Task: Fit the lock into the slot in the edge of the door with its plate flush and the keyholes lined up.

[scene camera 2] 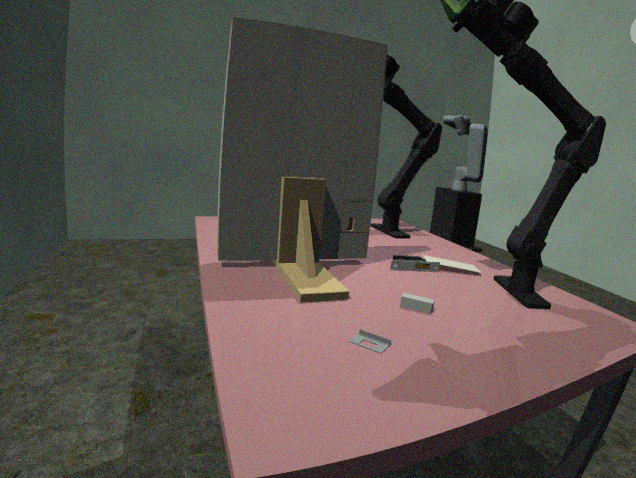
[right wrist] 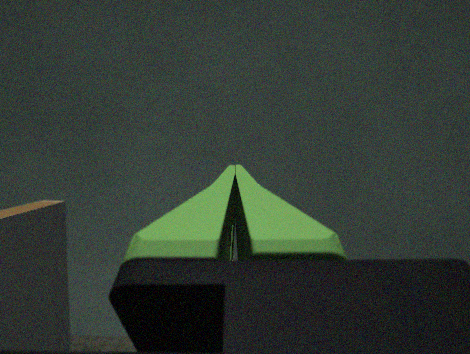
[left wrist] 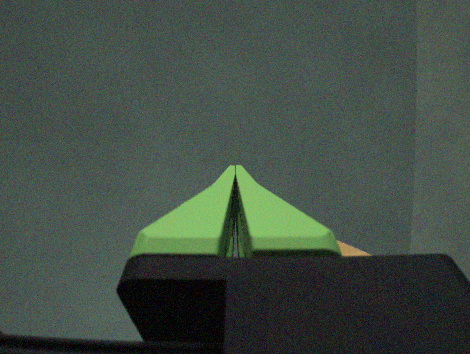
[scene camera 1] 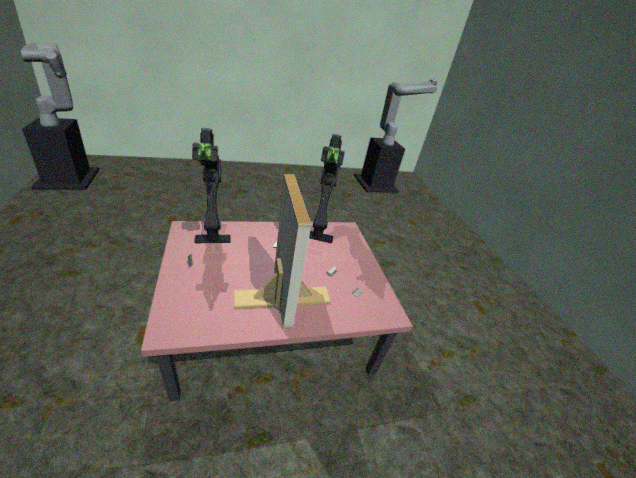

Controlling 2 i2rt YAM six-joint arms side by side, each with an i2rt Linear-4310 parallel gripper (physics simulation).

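Places are measured from the left arm's base along level axes (x ahead, y right, z down), in centimetres.
Pixels of known places: left gripper, fingertip midpoint: (left wrist: 235, 176) (scene camera 1: 333, 151); right gripper, fingertip midpoint: (right wrist: 235, 176) (scene camera 1: 203, 148); left arm's base, link origin: (scene camera 2: 519, 292) (scene camera 1: 317, 236); right arm's base, link origin: (scene camera 2: 389, 231) (scene camera 1: 213, 239).
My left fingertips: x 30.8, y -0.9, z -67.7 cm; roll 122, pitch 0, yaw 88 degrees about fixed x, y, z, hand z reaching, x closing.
Ahead of a thing's pixels: the offset from my left fingertips to its top centre.
The door {dx +26.5, dy +9.4, dz +10.7 cm} (scene camera 1: 296, 267) (scene camera 2: 303, 102) (left wrist: 352, 249) (right wrist: 32, 285) stands upright on the table, its grey face toward scene camera 2. A keyhole (scene camera 2: 351, 224) shows low in that face; the edge slot does not show. The lock {dx -4.7, dy +16.4, dz +65.0 cm} (scene camera 2: 400, 264), a grey plate with a brass-coloured patch and a dark body behind, lies on the table right of the door in scene camera 2. My left gripper (scene camera 1: 333, 153) (scene camera 2: 454, 7) (left wrist: 235, 176) is shut and empty, high above the table. My right gripper (scene camera 1: 205, 150) (right wrist: 235, 176) is shut and empty, also high up, on the other side of the door.
Wooden supports (scene camera 1: 249, 299) (scene camera 2: 305, 246) brace the door. A pale flat piece {dx -17.2, dy +18.3, dz +65.4 cm} (scene camera 2: 455, 265) lies beside the lock. A light block {dx -0.1, dy -12.1, dz +65.5 cm} (scene camera 1: 332, 270) (scene camera 2: 416, 303) and a slotted bracket {dx +10.8, dy -27.4, dz +66.7 cm} (scene camera 1: 357, 292) (scene camera 2: 370, 341) lie nearer scene camera 2. A small grey piece {dx +19.1, dy +60.4, dz +60.1 cm} (scene camera 1: 190, 260) lies at the table's left.
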